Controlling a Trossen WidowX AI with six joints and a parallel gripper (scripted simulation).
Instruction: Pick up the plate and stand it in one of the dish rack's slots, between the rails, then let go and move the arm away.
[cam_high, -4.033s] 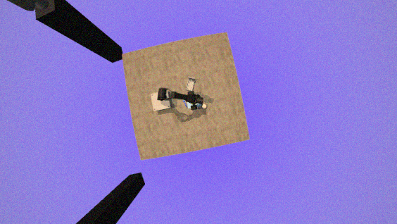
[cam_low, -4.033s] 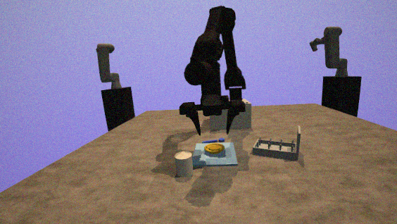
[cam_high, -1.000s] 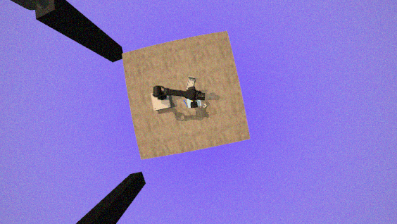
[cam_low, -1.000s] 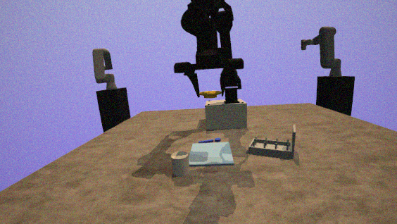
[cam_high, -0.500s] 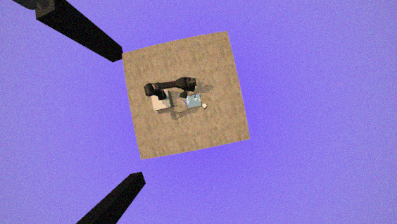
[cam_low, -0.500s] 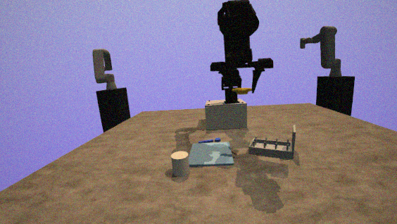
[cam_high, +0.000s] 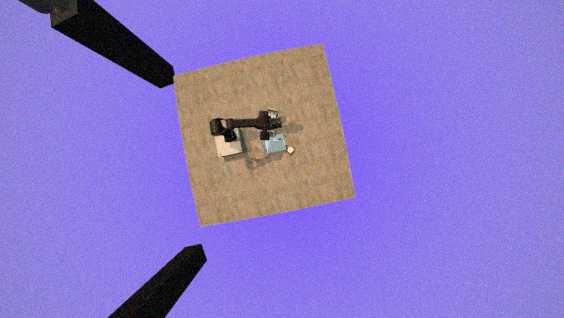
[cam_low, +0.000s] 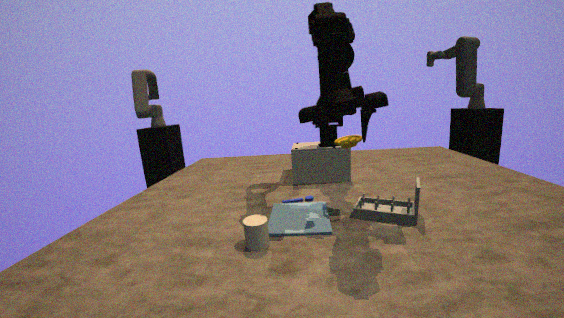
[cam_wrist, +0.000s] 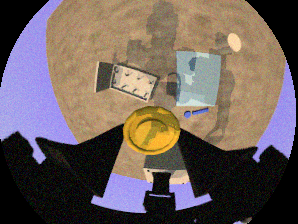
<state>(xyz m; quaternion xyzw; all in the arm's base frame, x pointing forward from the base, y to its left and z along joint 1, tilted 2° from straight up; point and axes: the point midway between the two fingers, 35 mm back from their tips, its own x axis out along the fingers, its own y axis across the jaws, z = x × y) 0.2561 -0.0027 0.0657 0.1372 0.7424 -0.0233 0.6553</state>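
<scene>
Right now my gripper tip is 6 cm short of the dish rack, 7 cm to the right of it and 13 cm above it. The rest, counted from my gripper tip: light blue mat 4 cm ahead, 12 cm to the right, 15 cm below; blue spoon 6 cm behind, 11 cm to the right, 15 cm below; yellow plate 1 cm above.
</scene>
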